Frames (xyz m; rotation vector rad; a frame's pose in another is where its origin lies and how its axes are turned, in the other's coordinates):
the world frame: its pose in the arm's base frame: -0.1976 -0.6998 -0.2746 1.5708 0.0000 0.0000
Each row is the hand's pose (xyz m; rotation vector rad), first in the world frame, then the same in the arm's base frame.
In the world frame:
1: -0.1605 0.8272 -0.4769 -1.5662 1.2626 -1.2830
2: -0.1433 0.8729 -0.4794 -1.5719 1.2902 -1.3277
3: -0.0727 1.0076 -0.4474 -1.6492 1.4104 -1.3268
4: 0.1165 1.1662 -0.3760 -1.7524 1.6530 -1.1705
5: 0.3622 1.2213 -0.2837 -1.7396 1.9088 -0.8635
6: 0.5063 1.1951 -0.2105 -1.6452 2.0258 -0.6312
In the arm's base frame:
1: -0.3581 -0.2229 0.5526 -0.3812 1.5667 -0.0126
2: -0.3409 -0.2204 0.5983 -0.4096 1.6063 -0.0230
3: -0.2703 -0.2524 0.7330 -0.5228 1.6544 0.0505
4: -0.0811 -0.3238 0.8916 -0.6641 1.6733 0.2859
5: 0.1646 -0.4161 0.9467 -0.6870 1.6400 0.6184
6: 0.3087 -0.4893 0.9205 -0.6119 1.5918 0.8355

